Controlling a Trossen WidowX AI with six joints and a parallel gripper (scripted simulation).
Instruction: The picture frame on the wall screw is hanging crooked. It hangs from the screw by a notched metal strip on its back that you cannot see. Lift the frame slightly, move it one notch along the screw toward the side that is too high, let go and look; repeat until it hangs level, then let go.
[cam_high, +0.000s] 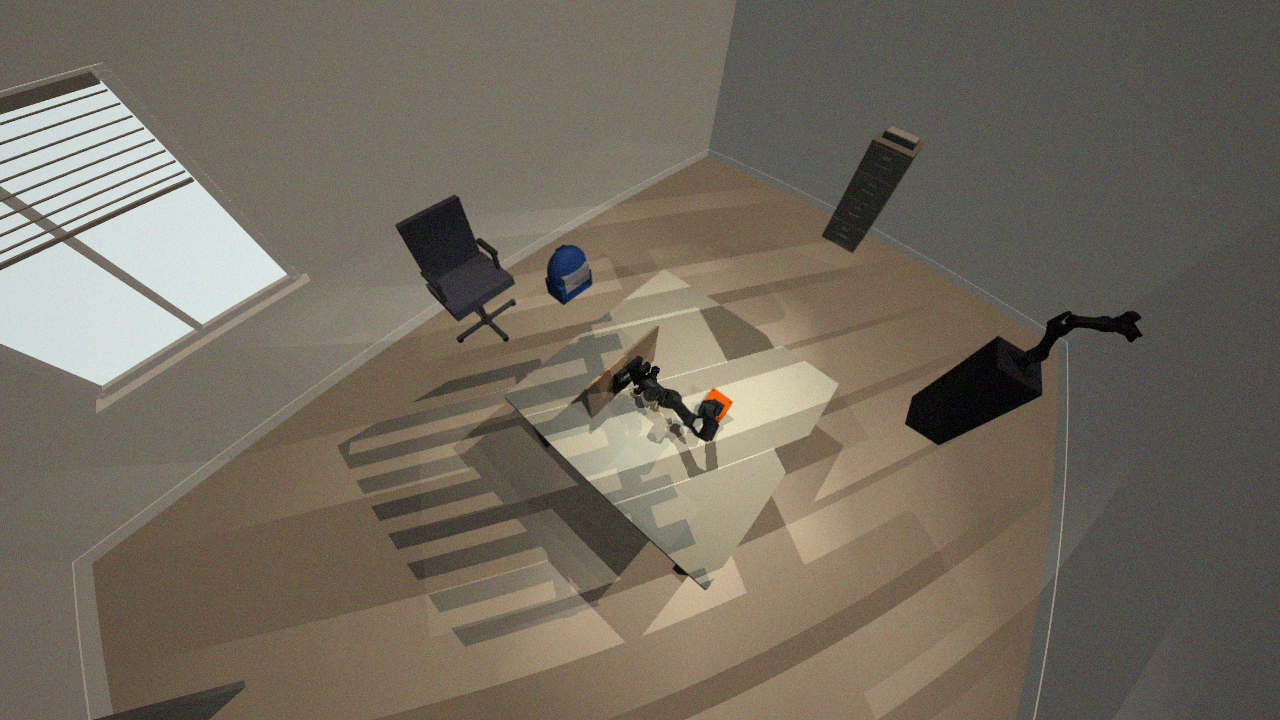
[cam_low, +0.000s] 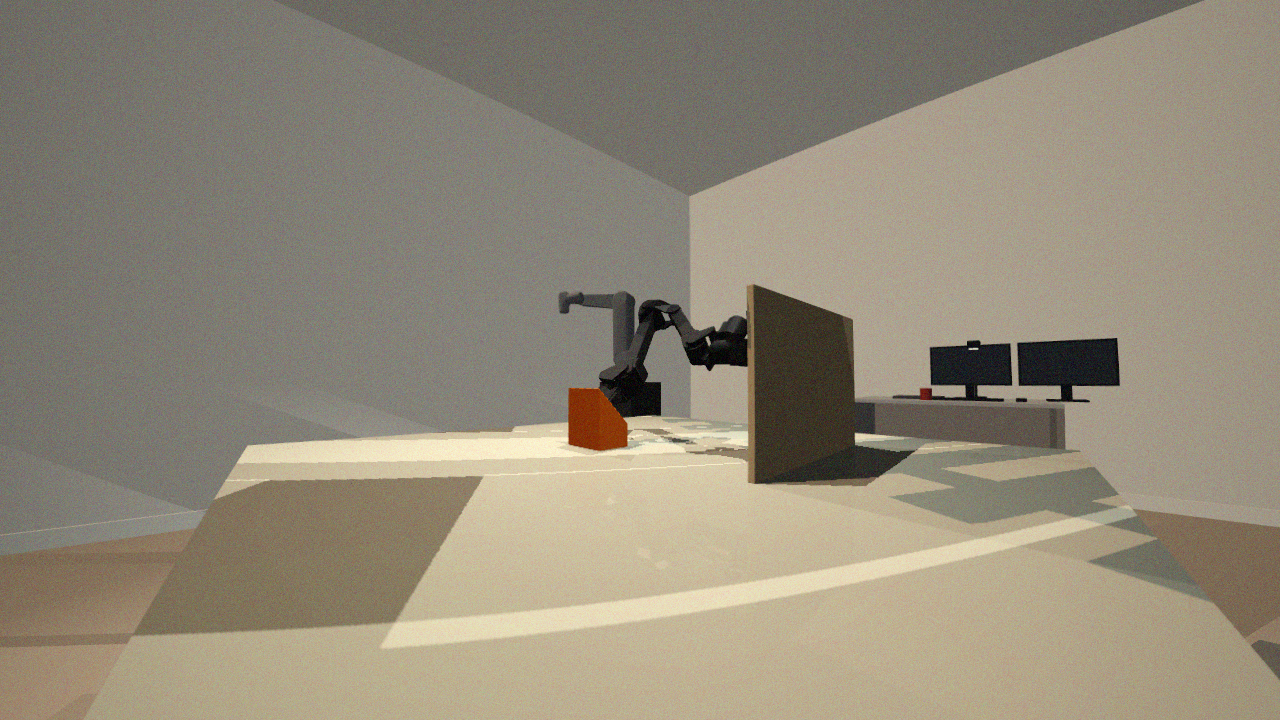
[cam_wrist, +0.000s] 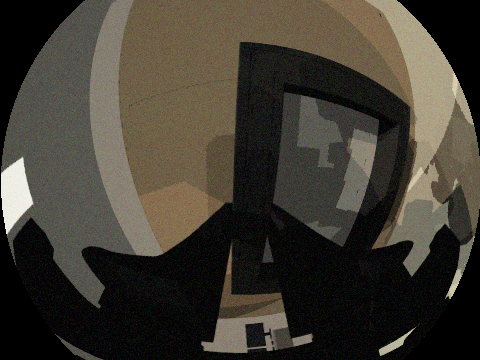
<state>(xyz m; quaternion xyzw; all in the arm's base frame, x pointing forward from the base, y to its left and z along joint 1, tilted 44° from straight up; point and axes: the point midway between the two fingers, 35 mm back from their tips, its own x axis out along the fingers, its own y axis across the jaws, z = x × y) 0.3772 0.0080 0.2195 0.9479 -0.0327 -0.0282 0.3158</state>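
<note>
Now: gripper tip 5 cm above the black picture frame and 1 cm short of it. The rest, counted from my gripper tip: brown wall board: 6 cm below, 2 cm ahead.
</note>
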